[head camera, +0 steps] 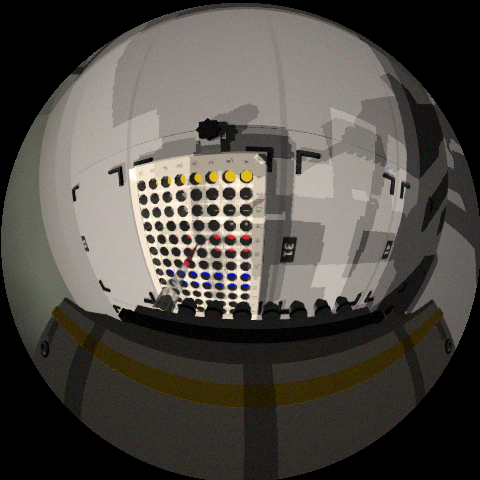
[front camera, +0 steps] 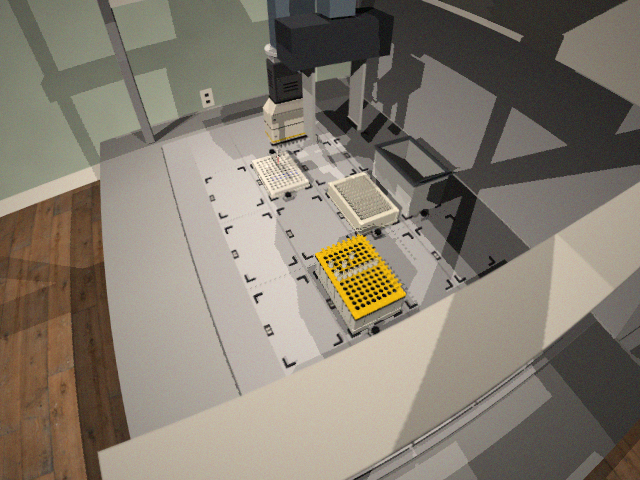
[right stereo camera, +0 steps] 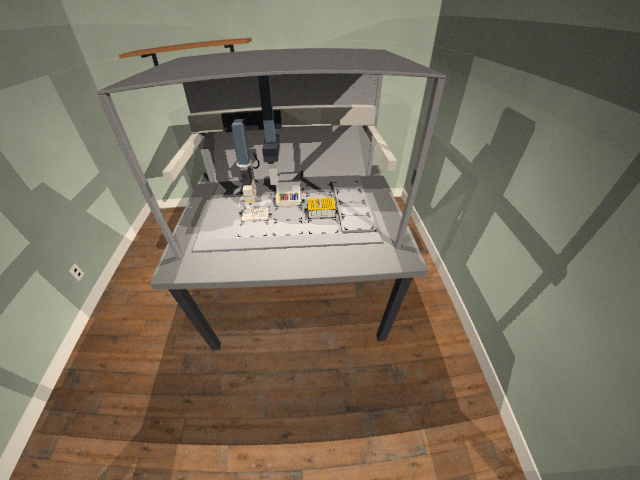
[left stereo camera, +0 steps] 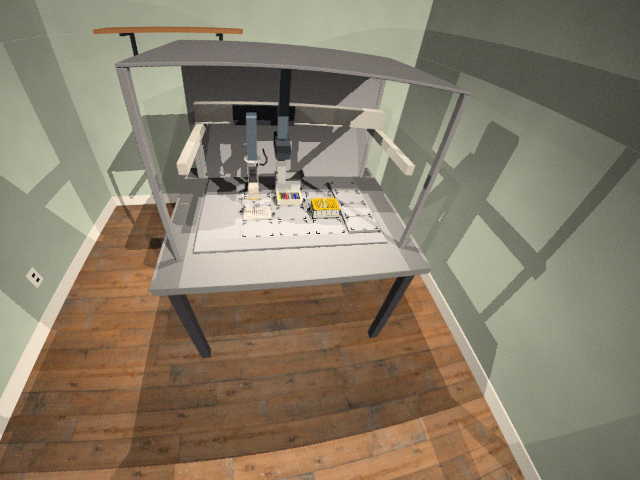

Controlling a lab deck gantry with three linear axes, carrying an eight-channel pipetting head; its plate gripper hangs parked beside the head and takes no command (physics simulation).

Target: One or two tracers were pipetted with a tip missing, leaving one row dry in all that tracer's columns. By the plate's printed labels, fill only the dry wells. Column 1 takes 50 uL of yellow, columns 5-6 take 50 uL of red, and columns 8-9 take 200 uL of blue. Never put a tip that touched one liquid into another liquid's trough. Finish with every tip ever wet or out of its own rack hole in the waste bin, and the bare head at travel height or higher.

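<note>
The pale pipetting head hangs behind the white well plate. One tip with red at its end is on the leftmost channel in the head camera view, slanting across the plate; the other visible channels are bare. Column 1 shows yellow in all eight wells. Columns 5-6 show red in several wells, columns 8-9 blue; some wells are dark or hidden by the tip. The liquid trough stands right of the plate. My gripper hangs open and empty beside the head.
The yellow tip rack stands nearest the front camera, with several clear tips or empty holes showing. The grey waste bin stands beyond the trough. Black locating corners and knobs surround the deck positions. A frame post stands at the left.
</note>
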